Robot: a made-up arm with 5 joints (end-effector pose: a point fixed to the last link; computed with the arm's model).
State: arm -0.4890 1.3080 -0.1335 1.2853 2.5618
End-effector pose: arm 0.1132 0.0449 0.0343 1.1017 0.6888 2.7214
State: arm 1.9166 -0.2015 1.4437 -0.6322 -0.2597
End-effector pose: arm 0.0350 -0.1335 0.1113 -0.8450 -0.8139 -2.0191
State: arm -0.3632 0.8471 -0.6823 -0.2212 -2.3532
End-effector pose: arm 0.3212 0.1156 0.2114 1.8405 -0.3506 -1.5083
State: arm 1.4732 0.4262 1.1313 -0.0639 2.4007
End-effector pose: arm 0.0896 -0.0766 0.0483 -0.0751 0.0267 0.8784
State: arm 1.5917 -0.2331 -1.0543 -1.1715 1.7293
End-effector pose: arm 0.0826 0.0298 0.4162 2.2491 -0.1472 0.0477
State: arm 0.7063 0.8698 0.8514 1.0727 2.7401
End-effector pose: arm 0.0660 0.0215 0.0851 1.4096 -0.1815 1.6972
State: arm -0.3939 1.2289 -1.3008 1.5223 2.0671
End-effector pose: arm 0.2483 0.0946 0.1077 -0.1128 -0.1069 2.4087
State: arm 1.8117 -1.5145 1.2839 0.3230 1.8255
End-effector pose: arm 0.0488 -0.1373 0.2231 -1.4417 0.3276 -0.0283
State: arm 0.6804 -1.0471 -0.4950 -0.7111 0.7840
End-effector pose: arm 0.0002 0.0743 0.4094 1.5991 1.8685 0.0240
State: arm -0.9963 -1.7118 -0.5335 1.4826 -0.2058
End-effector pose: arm 0.0216 -0.0358 0.3317 1.3834 -1.9158 0.3662
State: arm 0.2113 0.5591 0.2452 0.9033 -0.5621
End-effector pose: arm 0.1984 -0.0112 0.0728 -0.0279 0.1379 -0.8208
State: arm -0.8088 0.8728 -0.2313 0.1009 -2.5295
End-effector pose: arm 0.2182 0.1852 0.0959 0.9337 0.1151 -1.6556
